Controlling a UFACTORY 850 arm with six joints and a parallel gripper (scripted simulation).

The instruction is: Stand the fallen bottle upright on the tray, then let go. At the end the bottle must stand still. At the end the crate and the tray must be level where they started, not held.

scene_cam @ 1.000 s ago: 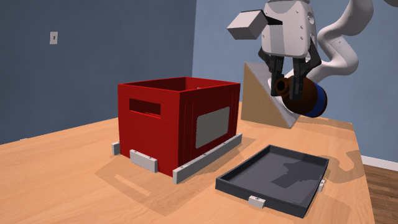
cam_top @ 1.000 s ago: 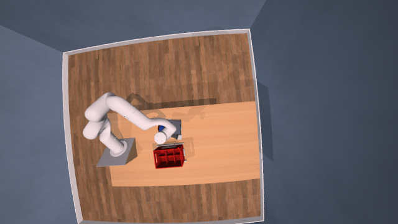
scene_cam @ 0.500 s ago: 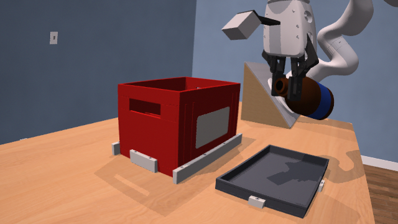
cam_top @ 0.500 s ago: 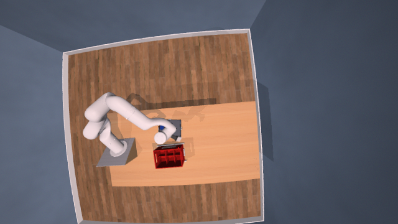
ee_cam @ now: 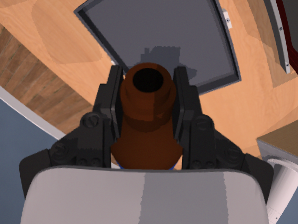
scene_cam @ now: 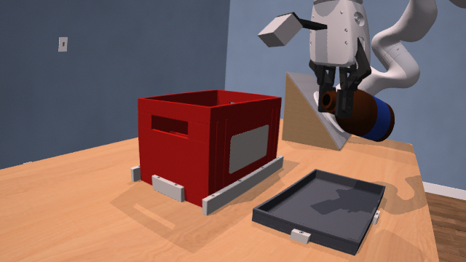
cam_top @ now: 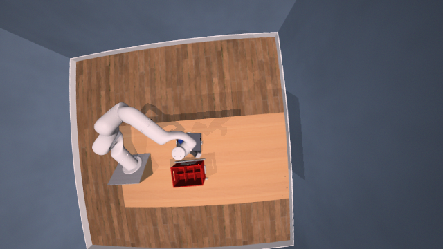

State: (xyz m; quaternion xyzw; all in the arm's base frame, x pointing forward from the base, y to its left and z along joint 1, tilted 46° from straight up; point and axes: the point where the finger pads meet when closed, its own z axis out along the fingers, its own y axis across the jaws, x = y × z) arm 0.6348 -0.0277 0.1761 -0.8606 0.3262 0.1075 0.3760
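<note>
The brown bottle lies 4 cm behind my hand, 4 cm to the left of it and 1 cm below it. Also, from my hand: dark grey tray 7 cm behind, 1 cm to the left, 19 cm below; red crate 10 cm behind, 27 cm to the right, 12 cm below.
</note>
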